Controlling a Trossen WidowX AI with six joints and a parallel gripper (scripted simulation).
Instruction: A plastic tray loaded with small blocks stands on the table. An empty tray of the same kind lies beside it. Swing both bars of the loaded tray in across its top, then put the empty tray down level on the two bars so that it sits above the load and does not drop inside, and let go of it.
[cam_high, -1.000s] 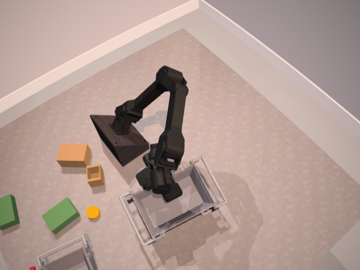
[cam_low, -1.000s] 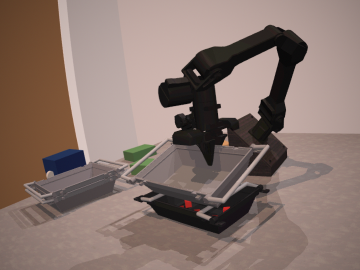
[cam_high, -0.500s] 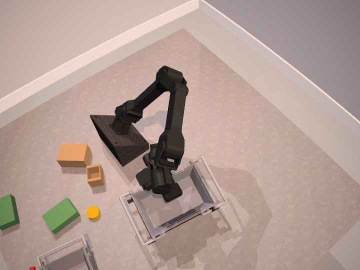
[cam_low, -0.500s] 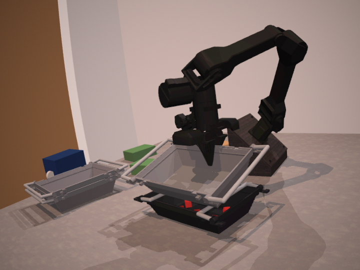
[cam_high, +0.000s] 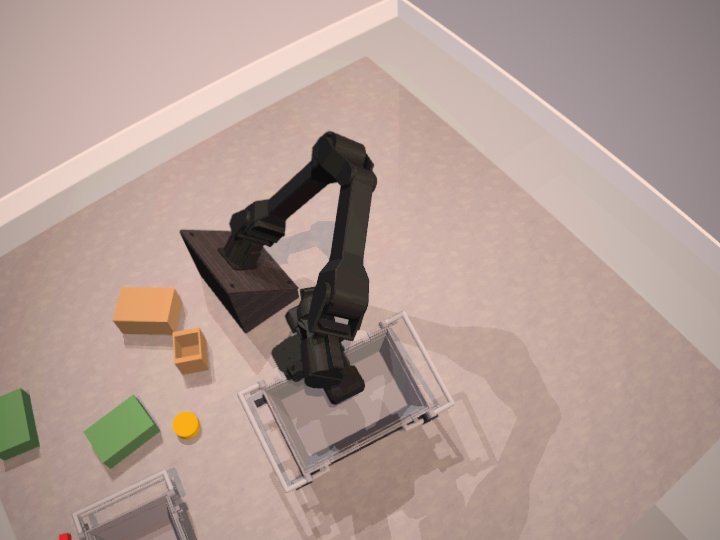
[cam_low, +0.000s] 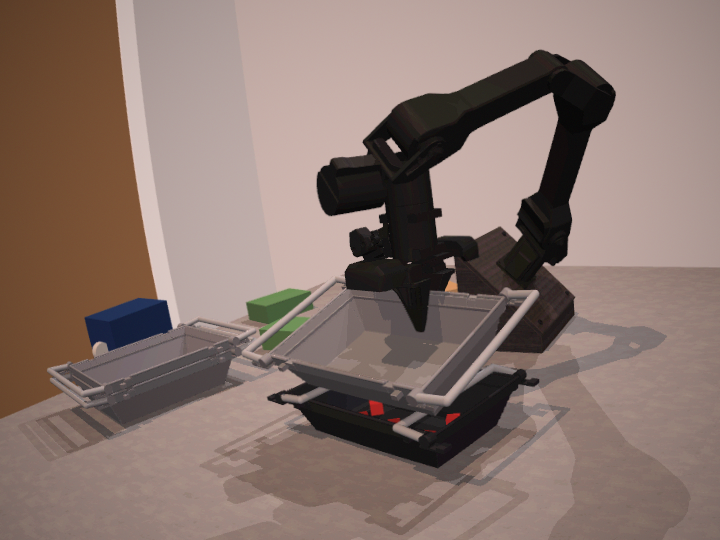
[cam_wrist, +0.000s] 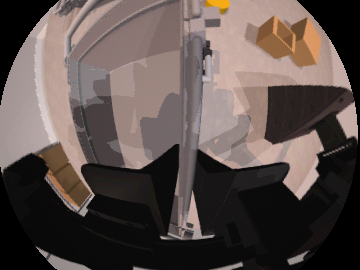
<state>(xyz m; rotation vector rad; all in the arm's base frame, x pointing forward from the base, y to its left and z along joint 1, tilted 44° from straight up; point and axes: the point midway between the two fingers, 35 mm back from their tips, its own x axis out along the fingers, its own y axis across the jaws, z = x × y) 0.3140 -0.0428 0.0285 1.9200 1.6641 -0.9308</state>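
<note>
My gripper tip is now 70 mm short of the grey translucent tray, 10 mm to the left of it and 10 mm below it. From my gripper tip the other things lie so: yellow disc: 130 mm behind, 260 mm to the right, 100 mm below; then red cube: 90 mm behind, 570 mm to the right, 100 mm below.
</note>
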